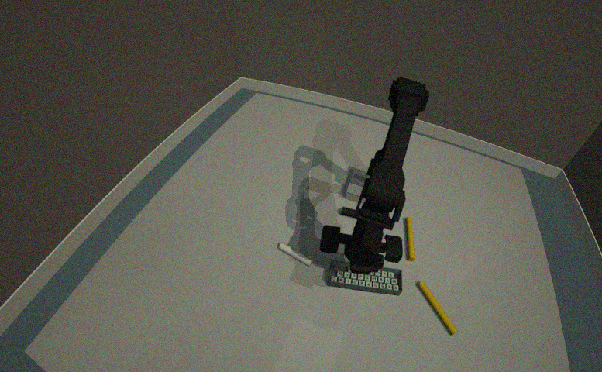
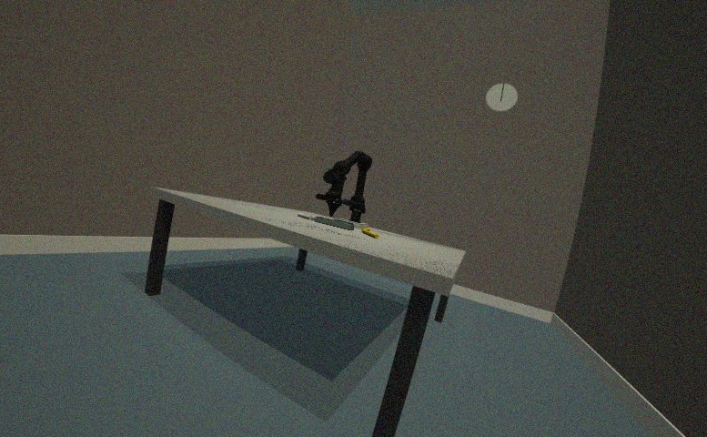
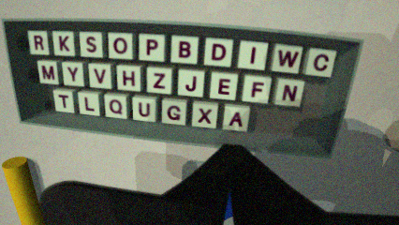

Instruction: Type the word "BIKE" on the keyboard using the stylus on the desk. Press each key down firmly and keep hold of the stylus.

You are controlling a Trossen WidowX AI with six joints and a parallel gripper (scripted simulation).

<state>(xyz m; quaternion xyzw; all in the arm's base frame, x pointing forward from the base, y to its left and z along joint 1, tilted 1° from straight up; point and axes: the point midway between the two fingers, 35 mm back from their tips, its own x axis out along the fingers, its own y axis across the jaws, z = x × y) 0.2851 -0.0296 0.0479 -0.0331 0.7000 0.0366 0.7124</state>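
My gripper tip is now 11 cm past the blue stylus, 3 cm to the right of it and 3 cm above it. The rest, counted from my gripper tip: dark cylinder: 18 cm behind, 3 cm below; then stylus tip: 13 cm behind, 5 cm to the left, 3 cm below; then white cylinder: 15 cm to the right, 3 cm below.
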